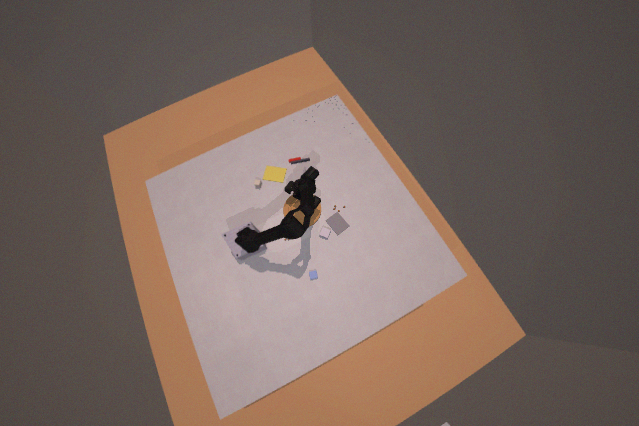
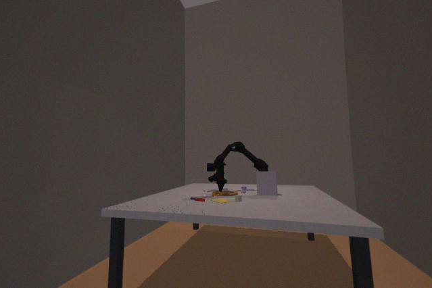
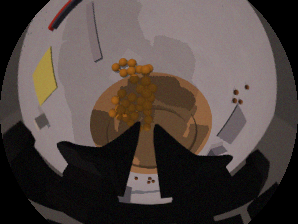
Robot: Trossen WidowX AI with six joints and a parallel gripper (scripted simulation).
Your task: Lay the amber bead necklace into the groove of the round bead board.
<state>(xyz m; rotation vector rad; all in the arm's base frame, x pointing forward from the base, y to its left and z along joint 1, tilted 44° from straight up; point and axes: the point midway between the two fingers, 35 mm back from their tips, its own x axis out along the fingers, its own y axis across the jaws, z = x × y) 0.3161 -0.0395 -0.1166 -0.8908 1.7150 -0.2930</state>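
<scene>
My gripper tip is now 3 cm past the round bead board, 3 cm to the left of it and 1 cm above it. The rest, counted from my gripper tip: thin grey bar (7 cm ahead, 14 cm to the left, 2 cm below); yellow pad (6 cm behind, 24 cm to the left, 2 cm below); grey square plate (9 cm ahead, 19 cm to the right, 2 cm below).
</scene>
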